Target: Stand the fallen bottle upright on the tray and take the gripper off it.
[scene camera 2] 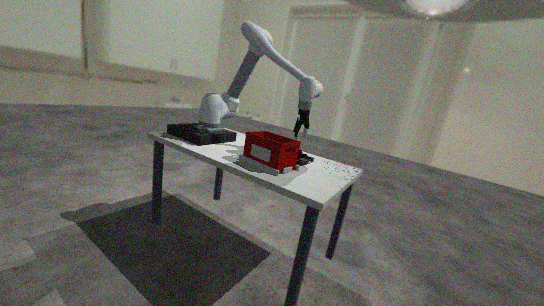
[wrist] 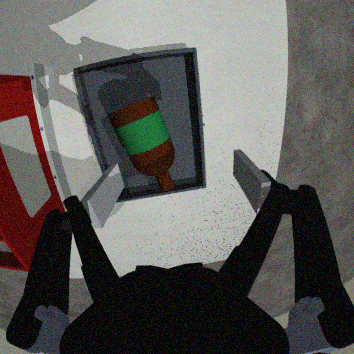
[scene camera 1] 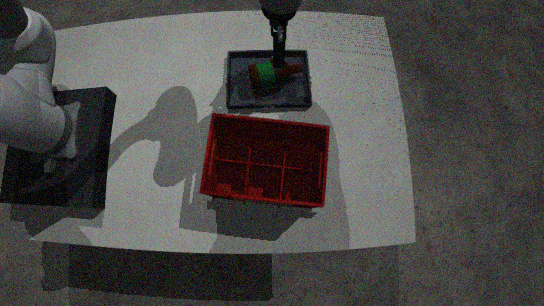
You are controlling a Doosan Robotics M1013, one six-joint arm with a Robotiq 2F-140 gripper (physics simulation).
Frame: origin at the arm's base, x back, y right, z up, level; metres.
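Seen in the pictures: gripper, fingertip midpoint: [scene camera 2: 300,139] [wrist: 175,168]; arm's base, link origin: [scene camera 2: 209,129] [scene camera 1: 56,133].
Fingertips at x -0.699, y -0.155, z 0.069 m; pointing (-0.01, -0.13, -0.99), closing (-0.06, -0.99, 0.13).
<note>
Offsets run from my fingertips to a thing's top centre. Level surfaces: height alone.
A brown bottle with a green label {dx -0.002, dy +0.031, dz -0.060 m} [scene camera 1: 266,73] [wrist: 143,132] lies on its side in the dark shallow tray {dx +0.021, dy +0.032, dz -0.114 m} [scene camera 1: 229,92] [wrist: 199,120]. In the wrist view its neck points toward the gripper side, near the tray's lower wall; in scene camera 1 the neck points right. My gripper [scene camera 2: 301,134] [wrist: 175,168] is open and empty, with its fingers wide apart. It hangs above the table at the tray, and in scene camera 1 it covers part of the bottle. In scene camera 2 the tray is partly hidden behind the red crate, and I cannot make out the bottle there.
A red crate with compartments {dx +0.055, dy +0.315, dz +0.036 m} [scene camera 1: 268,201] [scene camera 2: 285,156] [wrist: 17,200] stands close beside the tray on the white table {dz -0.139 m} [scene camera 1: 370,150] [scene camera 2: 320,187]. The arm's base stands on a black block [scene camera 1: 92,165] [scene camera 2: 192,134] at the table's other end. The crate's walls rise higher than the tray's.
</note>
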